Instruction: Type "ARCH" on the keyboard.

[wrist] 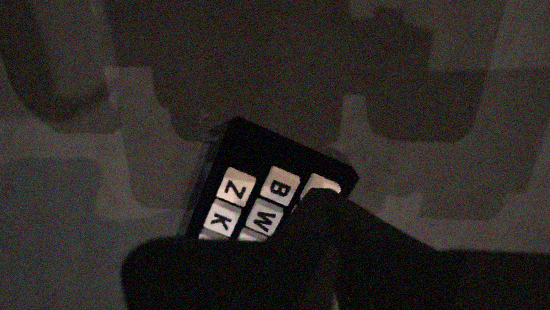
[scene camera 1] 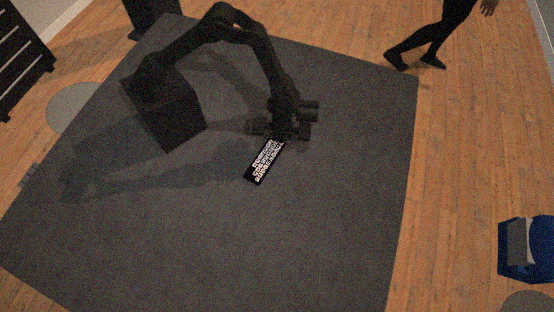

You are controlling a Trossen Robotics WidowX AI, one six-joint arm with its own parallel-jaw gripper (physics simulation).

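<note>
The black keyboard with white letter keys lies slanted on the dark mat. In the wrist view the Z key, B key, K key and W key show at its end. Another key is partly covered by a finger, and its letter is hidden. My gripper is shut and empty, at the keyboard's upper end in the scene view. In the wrist view its dark fingers hide most of the keyboard, and the fingertip contact is hidden. The A, R, C and H letters are not readable.
The dark mat lies on a wooden floor. A person's legs show beyond the mat's upper right edge. A blue bin-like object stands at the right. A dark drawer unit is at the upper left.
</note>
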